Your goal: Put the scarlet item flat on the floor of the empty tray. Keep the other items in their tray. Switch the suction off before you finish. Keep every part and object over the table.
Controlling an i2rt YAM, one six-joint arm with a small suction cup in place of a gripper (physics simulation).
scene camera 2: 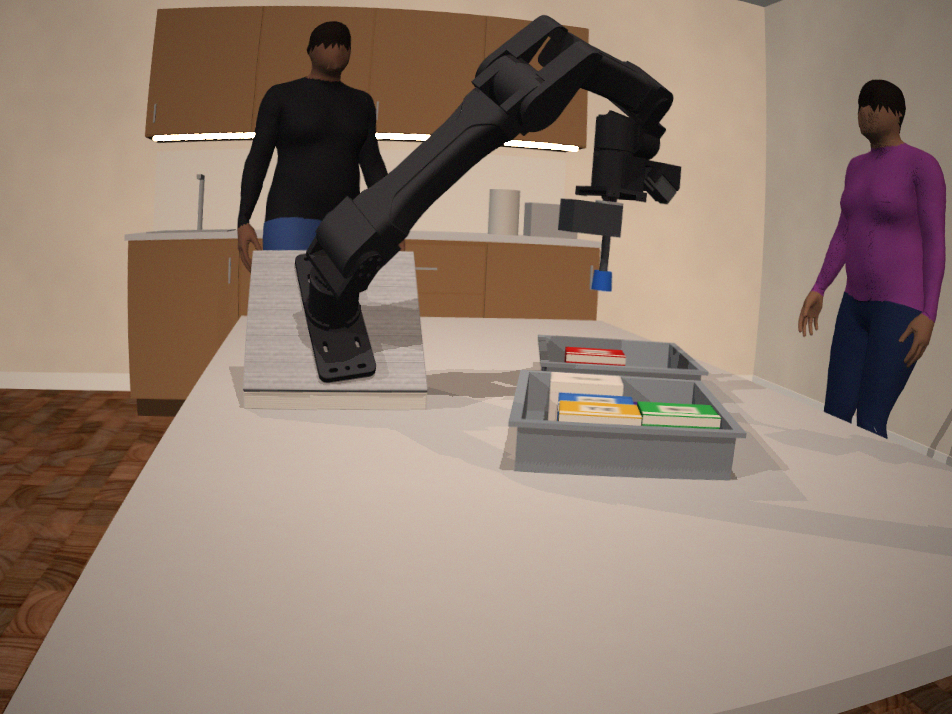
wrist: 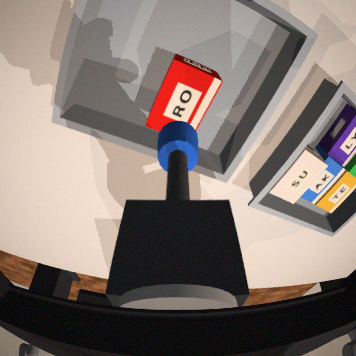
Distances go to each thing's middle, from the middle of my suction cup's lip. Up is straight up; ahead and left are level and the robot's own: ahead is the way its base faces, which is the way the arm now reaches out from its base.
Right now the scarlet box (scene camera 2: 572, 354) is 12 cm below my suction cup and 1 cm behind it. Also, from my suction cup: yellow box (scene camera 2: 569, 411) (28 cm to the right, 15 cm behind, 13 cm below).
